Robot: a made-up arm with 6 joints. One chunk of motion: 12 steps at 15 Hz.
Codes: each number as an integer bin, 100 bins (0 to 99) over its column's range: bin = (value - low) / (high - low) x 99, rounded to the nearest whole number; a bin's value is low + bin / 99 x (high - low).
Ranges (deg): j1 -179.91..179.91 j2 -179.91..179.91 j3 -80..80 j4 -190.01..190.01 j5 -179.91..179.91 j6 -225.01..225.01
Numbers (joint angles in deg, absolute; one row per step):
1: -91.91 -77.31 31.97 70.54 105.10 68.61
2: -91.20 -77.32 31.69 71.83 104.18 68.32
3: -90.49 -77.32 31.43 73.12 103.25 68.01
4: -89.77 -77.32 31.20 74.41 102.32 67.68
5: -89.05 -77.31 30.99 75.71 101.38 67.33
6: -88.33 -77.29 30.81 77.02 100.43 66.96
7: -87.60 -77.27 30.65 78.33 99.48 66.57
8: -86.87 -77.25 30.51 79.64 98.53 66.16
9: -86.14 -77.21 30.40 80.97 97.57 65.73
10: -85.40 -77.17 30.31 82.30 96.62 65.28
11: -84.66 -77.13 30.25 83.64 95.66 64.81
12: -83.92 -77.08 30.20 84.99 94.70 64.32
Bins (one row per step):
1: 24 28 69 68 78 65
2: 24 28 69 68 78 65
3: 25 28 69 69 78 64
4: 25 28 69 69 78 64
5: 25 28 69 69 77 64
6: 25 28 69 70 77 64
7: 25 28 68 70 77 64
8: 26 28 68 70 77 64
9: 26 28 68 71 76 64
10: 26 28 68 71 76 64
11: 26 28 68 71 76 64
12: 26 28 68 72 76 64

